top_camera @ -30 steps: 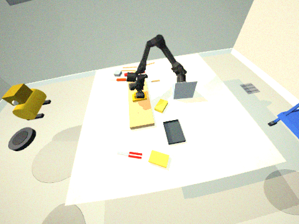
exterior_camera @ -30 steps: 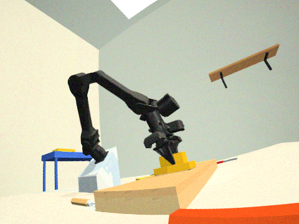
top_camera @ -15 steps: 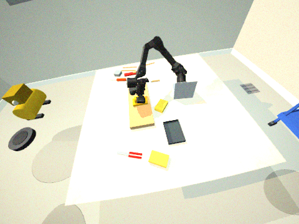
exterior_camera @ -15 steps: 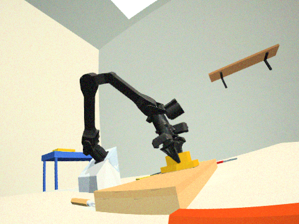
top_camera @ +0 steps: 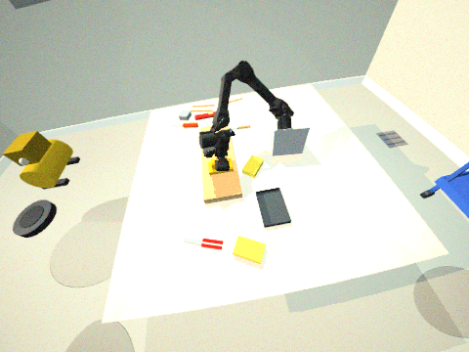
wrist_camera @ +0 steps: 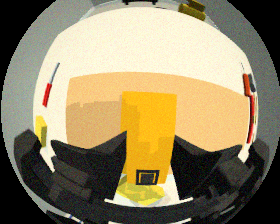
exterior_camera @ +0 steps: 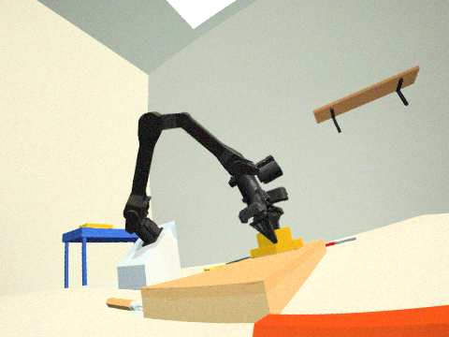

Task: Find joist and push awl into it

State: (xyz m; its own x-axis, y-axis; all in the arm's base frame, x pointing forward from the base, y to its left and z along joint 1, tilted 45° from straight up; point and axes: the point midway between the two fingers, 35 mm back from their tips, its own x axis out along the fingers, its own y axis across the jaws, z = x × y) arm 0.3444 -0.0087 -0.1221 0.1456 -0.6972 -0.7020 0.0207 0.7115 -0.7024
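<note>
Right now my gripper tip is 21 cm past the dark tray, 25 cm to the right of it and 5 cm above it. From my gripper tip the other things lie so: yellow stud finder 2 cm behind, 2 cm above; then red level 1 cm ahead, 51 cm to the right, 5 cm below; then awl 16 cm behind, 32 cm to the right, 6 cm below.
</note>
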